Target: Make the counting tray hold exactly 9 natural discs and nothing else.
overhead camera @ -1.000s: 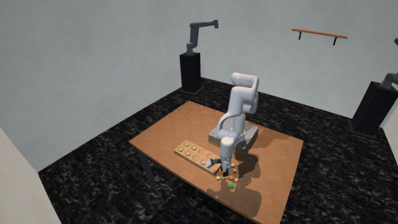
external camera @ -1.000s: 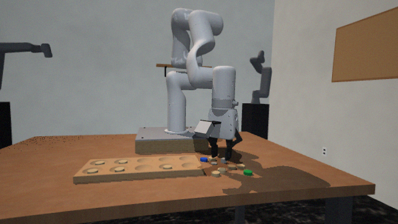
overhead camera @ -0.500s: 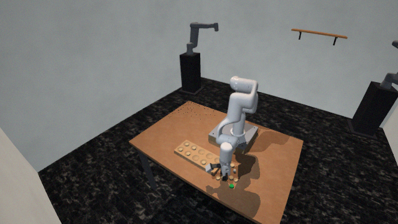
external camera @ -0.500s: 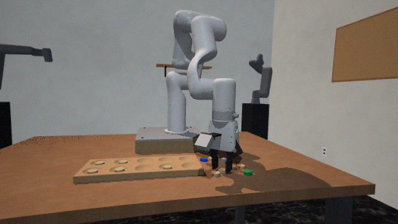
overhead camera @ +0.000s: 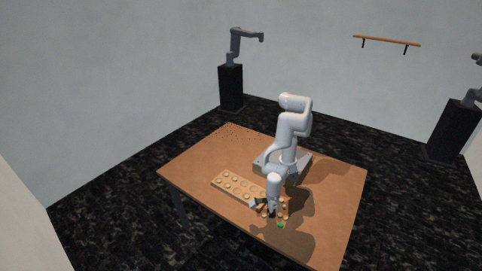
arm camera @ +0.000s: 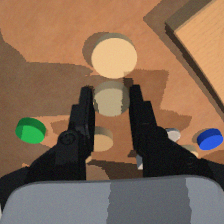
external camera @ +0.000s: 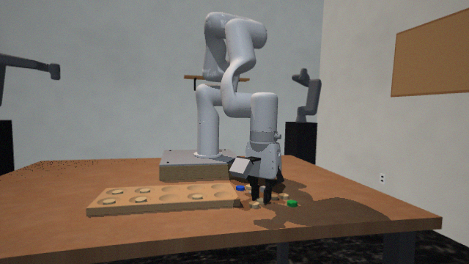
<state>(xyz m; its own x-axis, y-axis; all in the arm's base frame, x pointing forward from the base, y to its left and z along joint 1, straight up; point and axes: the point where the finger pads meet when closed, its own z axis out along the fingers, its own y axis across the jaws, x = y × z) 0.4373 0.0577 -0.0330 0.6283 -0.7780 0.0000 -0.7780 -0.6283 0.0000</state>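
Now: the wooden counting tray 25 cm to the right of my hand, 9 cm behind it and 1 cm below it. The rest, counted from my hand: green disc: 8 cm to the left, 4 cm ahead, 2 cm below; small white disc: 8 cm behind, 2 cm below, 1 cm to the left; cube: 9 cm behind, 5 cm to the left, 2 cm below.
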